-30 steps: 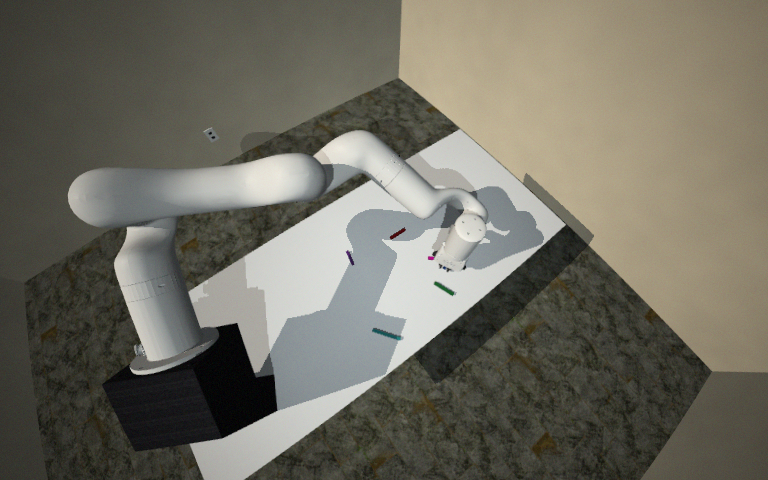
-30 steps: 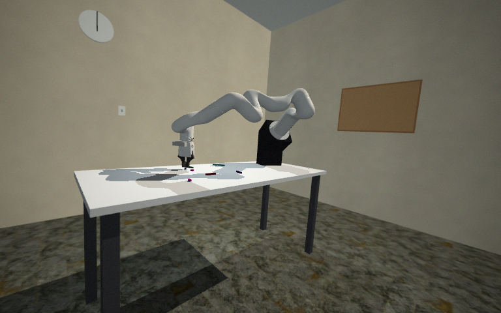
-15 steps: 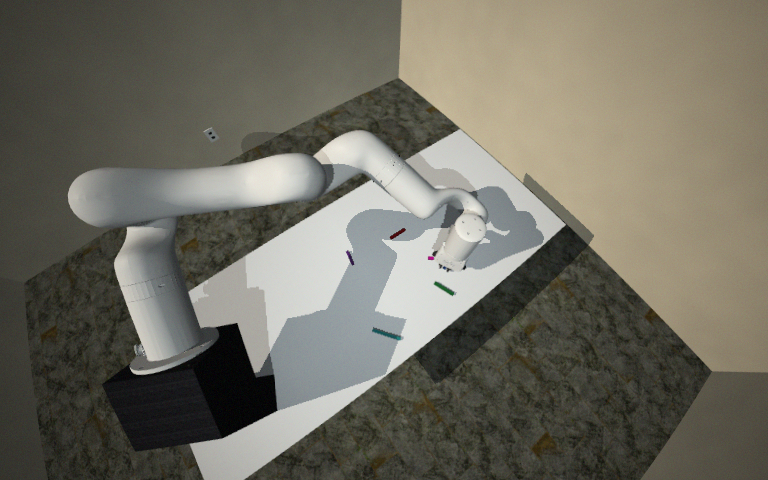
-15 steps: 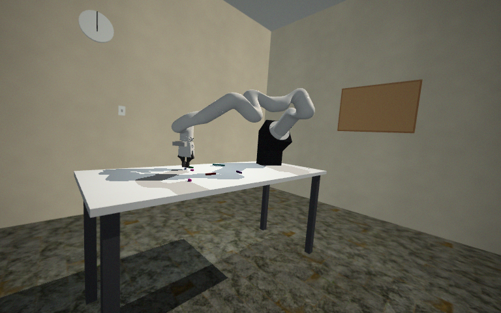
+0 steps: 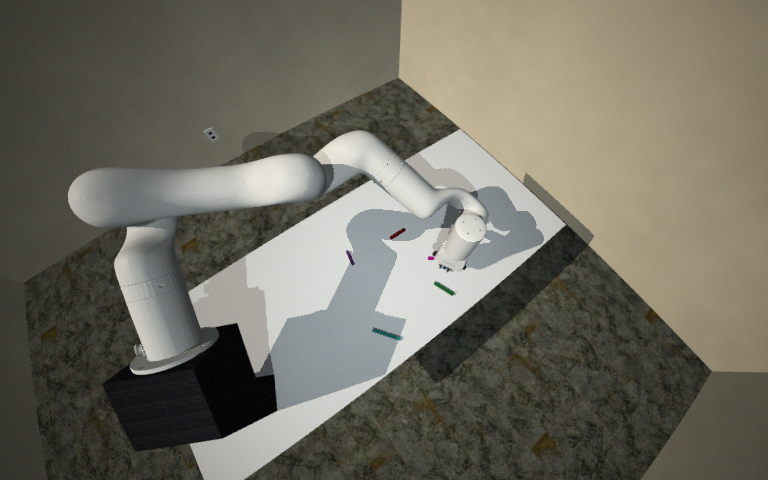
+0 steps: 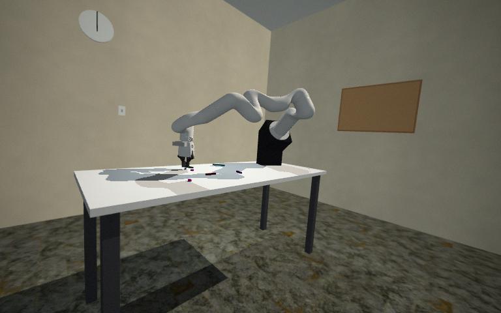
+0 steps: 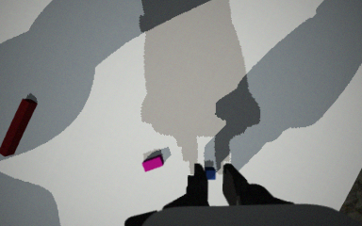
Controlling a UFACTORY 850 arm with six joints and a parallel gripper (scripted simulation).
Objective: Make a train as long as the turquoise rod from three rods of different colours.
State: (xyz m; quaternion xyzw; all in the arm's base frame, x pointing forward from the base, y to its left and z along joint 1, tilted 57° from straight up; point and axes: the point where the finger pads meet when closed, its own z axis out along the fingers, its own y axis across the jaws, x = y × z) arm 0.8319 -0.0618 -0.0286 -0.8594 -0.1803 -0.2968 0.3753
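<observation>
Now: hand 3 cm above the blue rod. The rest, counted from my hand: red rod: 9 cm behind, 21 cm to the left, 3 cm below; green rod: 5 cm behind, 7 cm to the right, 3 cm below; turquoise rod: 31 cm behind, 11 cm to the right, 3 cm below.
</observation>
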